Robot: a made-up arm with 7 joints. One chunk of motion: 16 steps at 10 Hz.
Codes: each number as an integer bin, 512 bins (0 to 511) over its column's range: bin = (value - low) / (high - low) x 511, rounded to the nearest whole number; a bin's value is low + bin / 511 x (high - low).
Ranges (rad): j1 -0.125..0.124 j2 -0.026..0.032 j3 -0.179..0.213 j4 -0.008..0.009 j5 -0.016..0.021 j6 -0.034..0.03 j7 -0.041..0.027
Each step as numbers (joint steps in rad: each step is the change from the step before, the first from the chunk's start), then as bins.
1 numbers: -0.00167 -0.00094 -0.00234 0.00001 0.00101 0.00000 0.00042
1 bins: 253 221 230 241 235 271 311
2 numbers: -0.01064 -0.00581 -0.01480 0.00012 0.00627 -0.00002 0.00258
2 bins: 235 178 214 244 308 271 327
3 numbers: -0.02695 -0.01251 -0.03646 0.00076 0.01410 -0.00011 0.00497
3 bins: 201 119 186 263 416 271 345
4 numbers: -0.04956 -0.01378 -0.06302 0.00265 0.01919 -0.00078 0.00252
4 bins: 155 108 151 320 486 265 327
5 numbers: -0.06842 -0.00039 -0.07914 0.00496 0.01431 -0.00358 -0.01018
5 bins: 116 226 130 390 419 243 232
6 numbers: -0.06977 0.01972 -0.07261 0.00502 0.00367 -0.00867 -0.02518
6 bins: 113 403 139 391 272 202 119
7 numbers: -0.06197 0.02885 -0.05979 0.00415 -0.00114 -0.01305 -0.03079
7 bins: 129 483 155 365 205 167 77
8 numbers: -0.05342 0.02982 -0.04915 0.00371 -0.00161 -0.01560 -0.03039
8 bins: 147 492 169 352 199 147 80
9 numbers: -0.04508 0.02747 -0.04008 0.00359 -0.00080 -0.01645 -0.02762
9 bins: 164 471 181 348 210 140 101
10 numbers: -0.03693 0.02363 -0.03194 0.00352 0.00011 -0.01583 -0.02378
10 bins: 181 437 192 346 222 145 129
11 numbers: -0.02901 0.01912 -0.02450 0.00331 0.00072 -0.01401 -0.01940
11 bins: 197 398 201 340 231 160 162
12 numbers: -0.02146 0.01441 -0.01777 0.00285 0.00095 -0.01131 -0.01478
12 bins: 212 356 210 326 234 181 197
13 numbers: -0.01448 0.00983 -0.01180 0.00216 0.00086 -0.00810 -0.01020
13 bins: 227 316 218 305 233 207 231
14 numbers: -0.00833 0.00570 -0.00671 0.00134 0.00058 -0.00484 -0.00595
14 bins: 239 279 225 281 229 233 263
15 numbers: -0.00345 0.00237 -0.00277 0.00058 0.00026 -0.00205 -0.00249
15 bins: 249 250 230 258 225 255 289
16 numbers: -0.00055 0.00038 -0.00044 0.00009 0.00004 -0.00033 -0.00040
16 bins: 255 232 233 243 222 269 305
